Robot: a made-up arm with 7 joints. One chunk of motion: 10 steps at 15 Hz.
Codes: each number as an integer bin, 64 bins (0 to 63) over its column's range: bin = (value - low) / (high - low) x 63, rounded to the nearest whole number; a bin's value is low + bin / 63 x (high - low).
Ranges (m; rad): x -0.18..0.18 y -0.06..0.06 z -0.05..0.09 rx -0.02..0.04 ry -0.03..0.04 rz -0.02..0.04
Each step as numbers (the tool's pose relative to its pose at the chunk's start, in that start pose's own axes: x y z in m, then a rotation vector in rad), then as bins.
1 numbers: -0.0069 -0.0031 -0.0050 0.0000 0.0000 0.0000
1 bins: 30 30 20 21 27 21
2 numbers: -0.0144 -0.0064 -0.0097 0.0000 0.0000 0.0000
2 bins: 29 28 18 21 27 21
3 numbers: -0.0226 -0.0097 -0.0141 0.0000 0.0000 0.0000
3 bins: 28 26 16 21 27 21
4 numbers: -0.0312 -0.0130 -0.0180 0.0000 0.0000 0.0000
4 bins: 26 25 14 21 27 21
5 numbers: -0.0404 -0.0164 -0.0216 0.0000 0.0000 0.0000
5 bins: 24 23 13 21 27 21
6 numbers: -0.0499 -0.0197 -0.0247 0.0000 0.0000 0.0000
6 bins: 23 21 11 21 27 21
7 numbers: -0.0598 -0.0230 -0.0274 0.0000 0.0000 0.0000
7 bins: 21 19 10 21 27 21
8 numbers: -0.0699 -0.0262 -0.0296 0.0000 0.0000 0.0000
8 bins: 19 18 9 21 27 21
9 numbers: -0.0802 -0.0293 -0.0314 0.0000 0.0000 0.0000
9 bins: 17 16 8 21 27 21
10 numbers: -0.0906 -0.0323 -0.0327 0.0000 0.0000 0.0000
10 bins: 16 15 8 21 27 21
